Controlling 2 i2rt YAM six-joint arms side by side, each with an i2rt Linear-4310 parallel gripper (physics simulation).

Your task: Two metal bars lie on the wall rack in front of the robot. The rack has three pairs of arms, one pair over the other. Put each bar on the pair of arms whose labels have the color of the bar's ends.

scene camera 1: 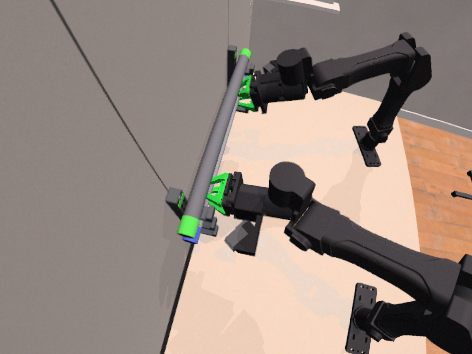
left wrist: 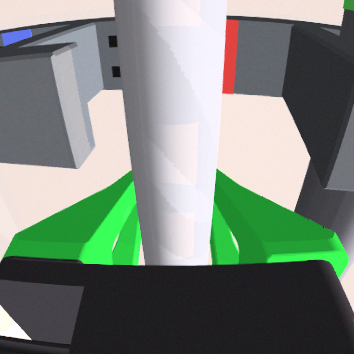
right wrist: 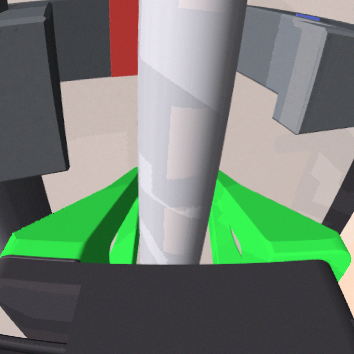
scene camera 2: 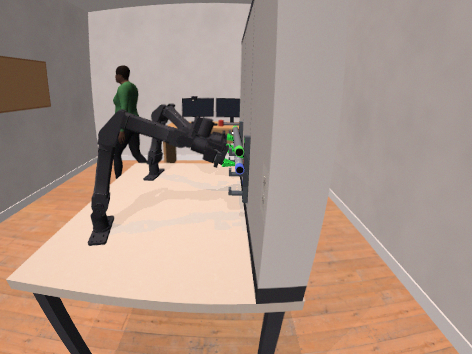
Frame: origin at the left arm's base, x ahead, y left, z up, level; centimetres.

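Seen in the pictures: left gripper, fingertip midpoint: (left wrist: 174, 176); right gripper, fingertip midpoint: (right wrist: 174, 177) (scene camera 2: 242, 162); left arm's base at its link origin: (scene camera 1: 361, 318) (scene camera 2: 154, 174); right arm's base at its link origin: (scene camera 1: 365, 145) (scene camera 2: 102, 230).
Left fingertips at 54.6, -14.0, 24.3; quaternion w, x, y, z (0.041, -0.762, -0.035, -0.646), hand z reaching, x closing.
Pixels of each thing's middle, then the offset from my left fingertips to it, as dx, dy, dz. "*": a spot on its surface instead. Level surfaces: height alone.
- green-ended bar at the middle of its body: (scene camera 1: 223, 118) (scene camera 2: 236, 137) -0.8, -15.3, +6.5
- blue-ended bar at the middle of its body: (right wrist: 162, 338) (left wrist: 177, 346) (scene camera 2: 237, 151) -0.5, -15.0, +0.3
- green label at a spot on its surface: (scene camera 1: 181, 201) * -1.5, +5.6, +9.0
- tabletop at its surface level: dz -24.4
The green-ended bar (scene camera 1: 212, 137) (scene camera 2: 239, 151) rests on the top arms of the rack (scene camera 1: 175, 196) (scene camera 2: 245, 195) (left wrist: 262, 60) (right wrist: 85, 45). The blue-ended bar (scene camera 1: 191, 237) (scene camera 2: 239, 169) (left wrist: 175, 125) (right wrist: 185, 125) is level below it, a little above the middle arms and beside their tips in the wrist views. My left gripper (scene camera 1: 216, 193) (left wrist: 174, 176) and my right gripper (scene camera 1: 246, 93) (right wrist: 174, 177) are both shut on this bar, one near each end. A red label (left wrist: 230, 55) (right wrist: 123, 40) and a blue label (left wrist: 17, 37) (right wrist: 307, 17) show. A green label (scene camera 1: 181, 201) marks the top.
The lowest rack arm (scene camera 2: 235, 192) juts out below the bars. The grey wall (scene camera 1: 100, 175) (scene camera 2: 300, 150) stands right behind the rack. The tabletop (scene camera 1: 300, 130) (scene camera 2: 165, 250) lies below both arms. A person (scene camera 2: 127, 95) and monitors (scene camera 2: 197, 107) are in the background.
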